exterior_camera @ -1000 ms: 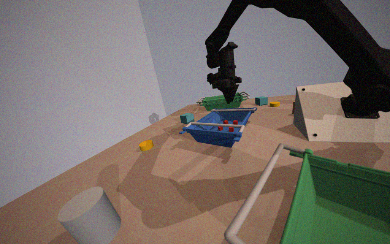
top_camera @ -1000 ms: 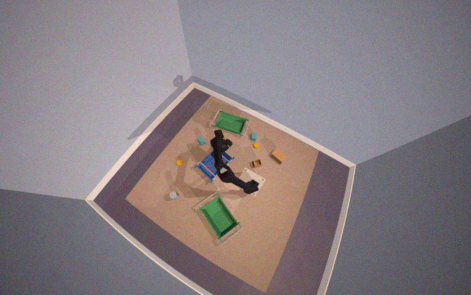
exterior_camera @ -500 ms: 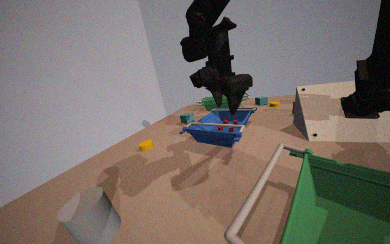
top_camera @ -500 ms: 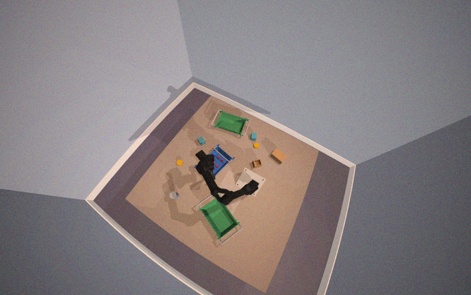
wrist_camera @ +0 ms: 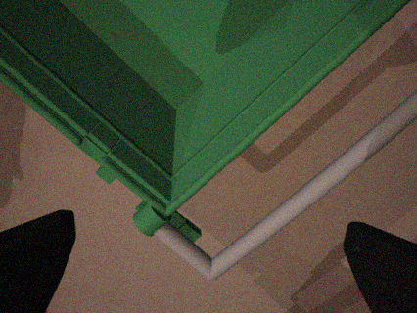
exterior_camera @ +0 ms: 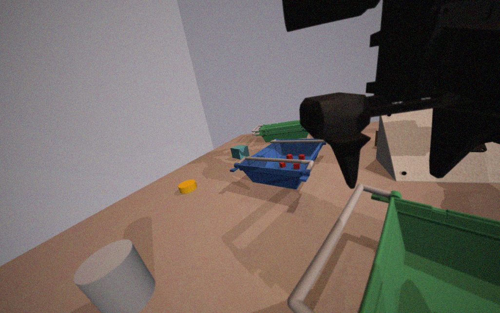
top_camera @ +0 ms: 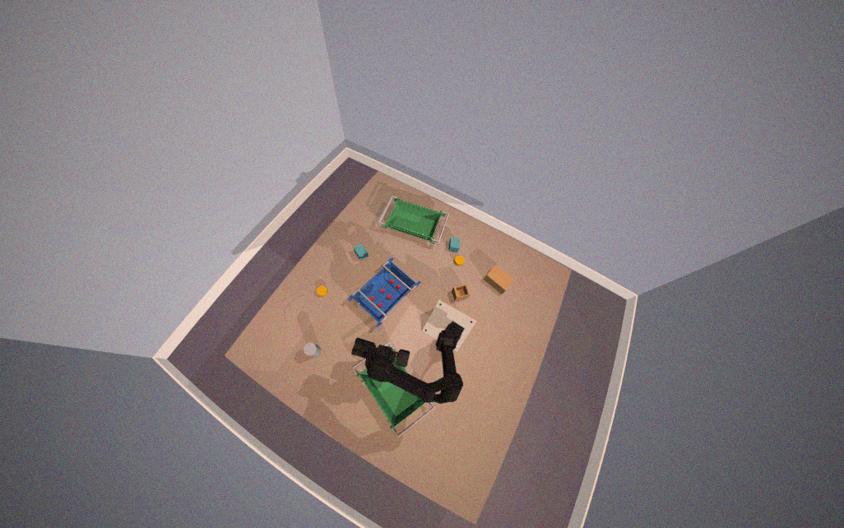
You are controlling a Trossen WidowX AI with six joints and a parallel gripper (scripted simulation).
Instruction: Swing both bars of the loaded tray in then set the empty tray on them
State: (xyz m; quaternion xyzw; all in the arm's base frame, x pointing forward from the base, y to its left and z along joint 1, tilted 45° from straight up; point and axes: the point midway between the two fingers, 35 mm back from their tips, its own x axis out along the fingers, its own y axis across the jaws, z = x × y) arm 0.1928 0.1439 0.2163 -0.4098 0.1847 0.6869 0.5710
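Right now my gripper tip is 10 cm to the right of the green tray, 10 cm past it and 5 cm above it. Also, from my gripper tip: grey cylinder: 28 cm ahead, 17 cm to the left, 6 cm below; small brown box: 44 cm to the right, 13 cm behind, 8 cm below.
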